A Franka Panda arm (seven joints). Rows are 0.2 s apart.
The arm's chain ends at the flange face. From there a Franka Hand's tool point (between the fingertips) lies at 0.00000 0.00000 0.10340 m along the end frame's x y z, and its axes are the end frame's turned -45 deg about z.
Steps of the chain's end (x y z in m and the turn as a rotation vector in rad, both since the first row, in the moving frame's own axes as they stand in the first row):
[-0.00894 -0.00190 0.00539 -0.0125 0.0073 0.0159]
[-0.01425 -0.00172 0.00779 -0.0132 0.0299 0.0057]
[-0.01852 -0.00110 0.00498 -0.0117 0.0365 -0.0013]
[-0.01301 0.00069 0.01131 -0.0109 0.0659 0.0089]
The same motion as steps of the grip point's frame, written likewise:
[-0.00537 -0.00622 0.00538 -0.0140 -0.0037 0.0159]
[-0.00765 -0.00814 0.00773 -0.0305 0.0118 0.0057]
[-0.01050 -0.01035 0.00490 -0.0341 0.0175 -0.0013]
[-0.00569 -0.00308 0.01108 -0.0543 0.0389 0.0089]

